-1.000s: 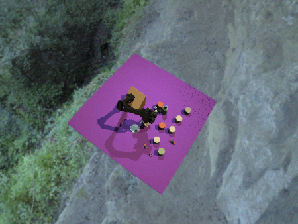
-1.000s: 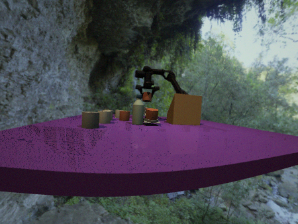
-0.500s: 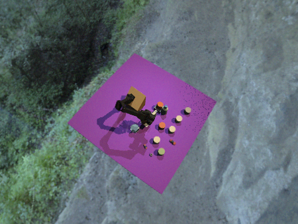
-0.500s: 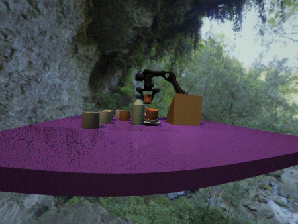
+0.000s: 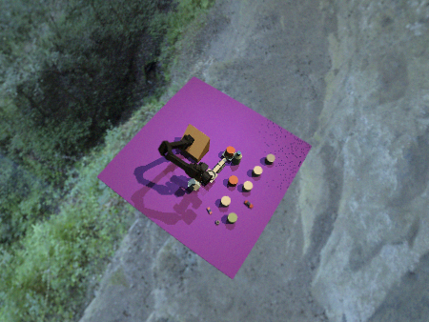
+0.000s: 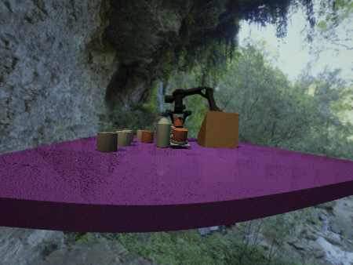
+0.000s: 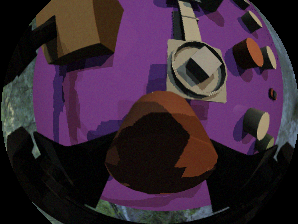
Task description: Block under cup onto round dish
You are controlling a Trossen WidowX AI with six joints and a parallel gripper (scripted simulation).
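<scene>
Now: the round dish 12 cm below my gripper tip, 4 cm to the right of it and 1 cm behind it. The rest, counted from my gripper tip: grey bottle (34 cm to the left, 9 cm ahead, 1 cm below); balance beam (21 cm to the left, 8 cm below, 3 cm ahead).
</scene>
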